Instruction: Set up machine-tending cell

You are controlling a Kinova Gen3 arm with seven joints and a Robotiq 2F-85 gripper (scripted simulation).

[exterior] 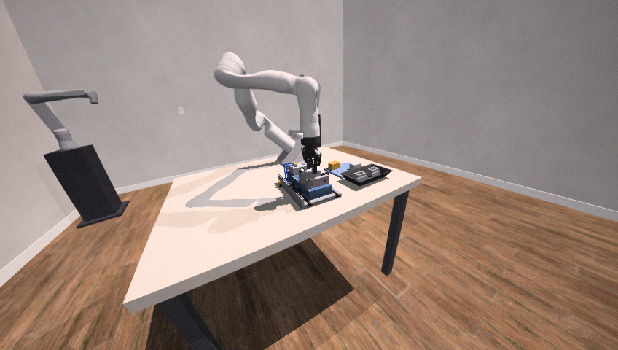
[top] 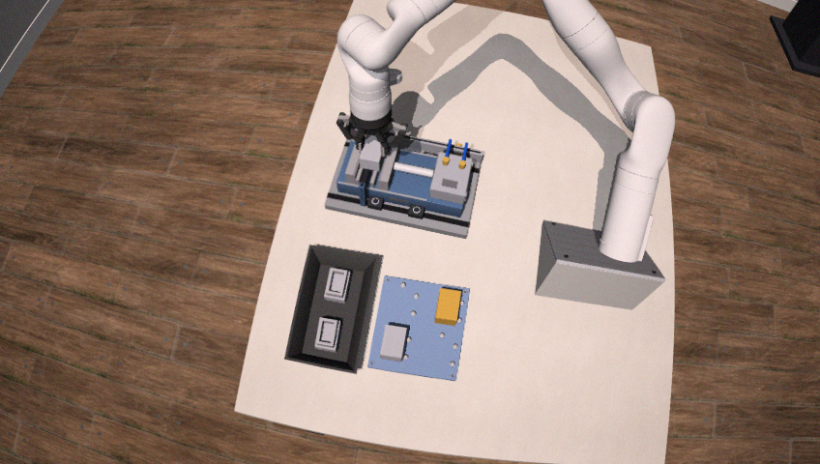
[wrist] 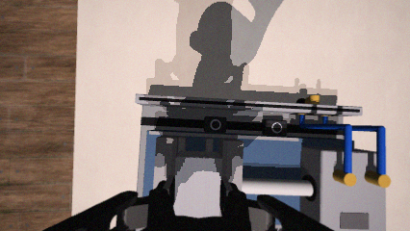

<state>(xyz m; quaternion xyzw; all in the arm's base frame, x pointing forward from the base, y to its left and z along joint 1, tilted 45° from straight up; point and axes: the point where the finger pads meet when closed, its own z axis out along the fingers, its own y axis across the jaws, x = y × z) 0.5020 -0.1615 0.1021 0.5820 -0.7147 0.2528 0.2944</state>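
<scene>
My gripper is now 80 mm past the white rod, 20 mm to the right of it and 50 mm above it. Also, from my hand: hose block: 160 mm behind, 30 mm to the left, 50 mm below; blue vise: 70 mm behind, 20 mm to the left, 80 mm below; brass blank: 170 mm behind, 290 mm to the left, 100 mm below.
</scene>
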